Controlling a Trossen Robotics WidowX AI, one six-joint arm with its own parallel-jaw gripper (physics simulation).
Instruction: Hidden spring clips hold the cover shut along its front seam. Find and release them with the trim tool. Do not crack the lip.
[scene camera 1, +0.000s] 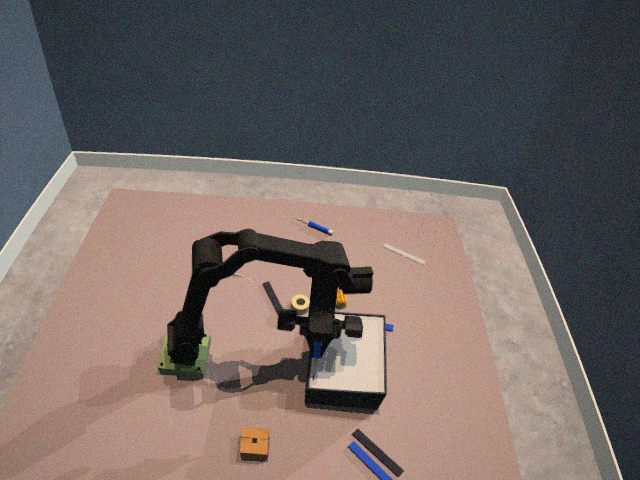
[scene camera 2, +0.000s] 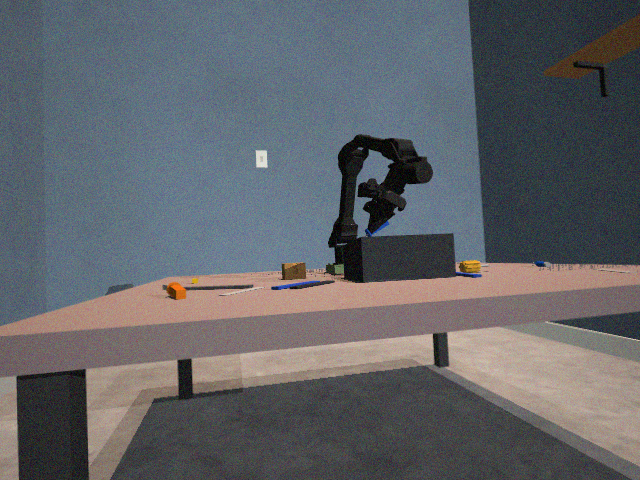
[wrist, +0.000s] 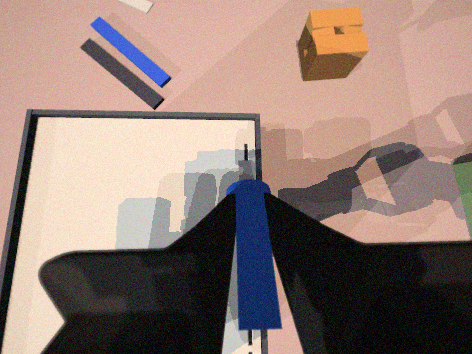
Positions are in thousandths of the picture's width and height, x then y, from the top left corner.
Observation:
My gripper (scene camera 1: 495, 741) carries a blue trim tool (wrist: 548, 866), clear of everything else. Also in view: a cover (wrist: 202, 518).
My gripper shows as well in scene camera 2 (scene camera 2: 577, 486) and in the wrist view (wrist: 526, 566).

